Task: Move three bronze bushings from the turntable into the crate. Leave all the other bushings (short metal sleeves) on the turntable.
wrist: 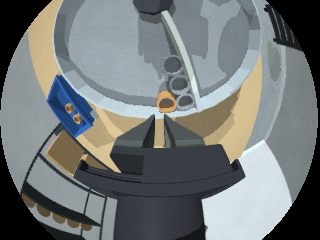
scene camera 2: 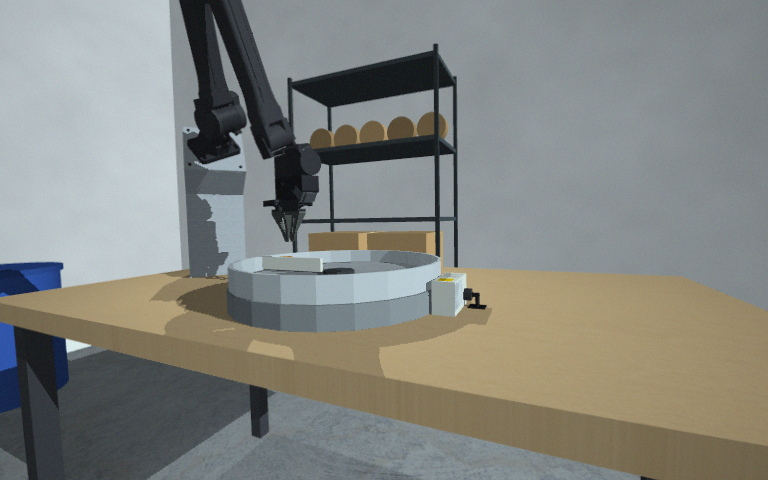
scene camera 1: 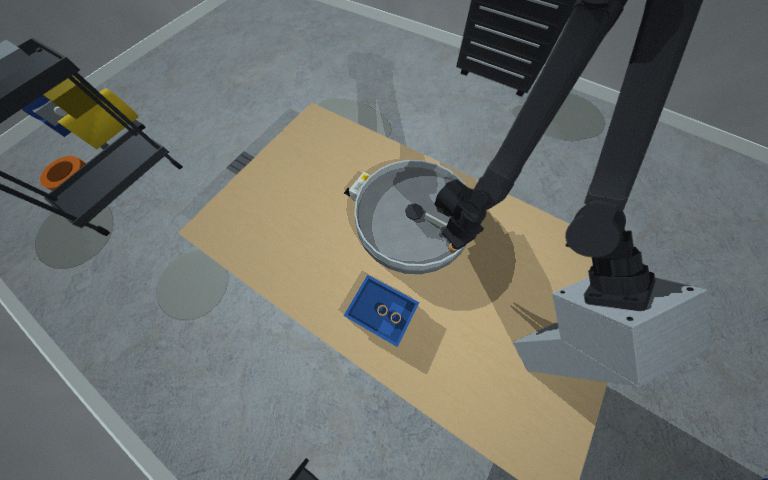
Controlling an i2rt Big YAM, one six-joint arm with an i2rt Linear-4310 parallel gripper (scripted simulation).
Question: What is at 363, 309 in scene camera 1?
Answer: A blue crate.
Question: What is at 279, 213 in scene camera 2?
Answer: My gripper.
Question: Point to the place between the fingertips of my gripper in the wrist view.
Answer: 159, 118
